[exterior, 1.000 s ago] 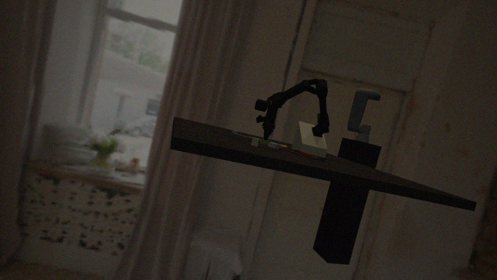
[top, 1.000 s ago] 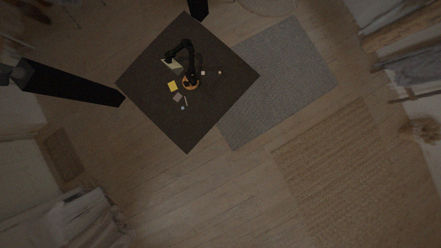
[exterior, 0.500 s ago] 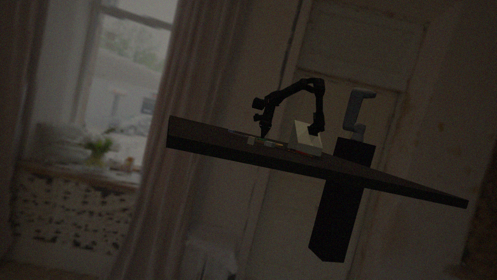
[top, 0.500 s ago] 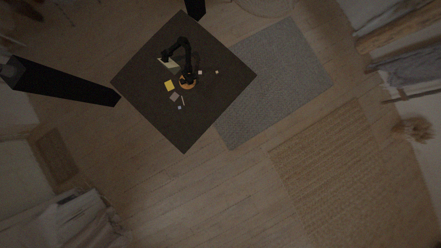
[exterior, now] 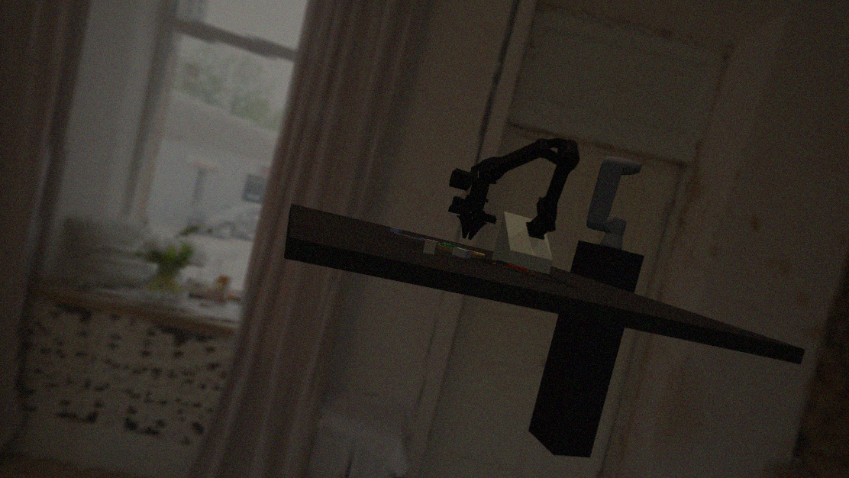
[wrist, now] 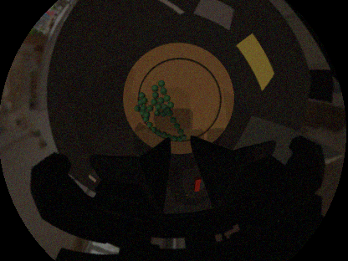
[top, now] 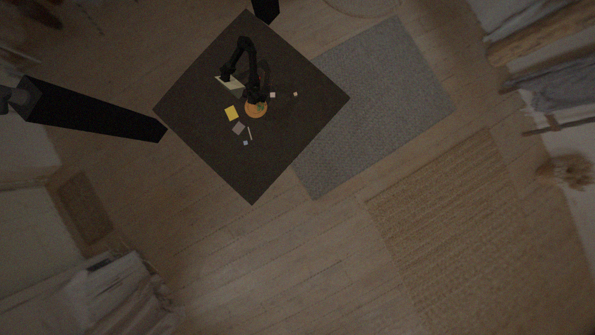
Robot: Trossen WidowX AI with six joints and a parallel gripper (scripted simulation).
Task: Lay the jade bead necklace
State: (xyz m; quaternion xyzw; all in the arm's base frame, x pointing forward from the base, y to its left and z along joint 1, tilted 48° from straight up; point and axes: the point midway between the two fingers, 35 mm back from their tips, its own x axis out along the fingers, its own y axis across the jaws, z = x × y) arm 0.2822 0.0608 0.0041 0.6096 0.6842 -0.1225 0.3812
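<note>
Now: the round bead board 1 cm ahead of my gripper tip, 5 cm to the right of it and 4 cm below it. Also, from my gripper tip: yellow square (13 cm behind, 22 cm to the right, 5 cm below); then grey-white block (6 cm ahead, 12 cm to the left, 4 cm below); then red item (12 cm behind, 14 cm to the left, 5 cm below).
</note>
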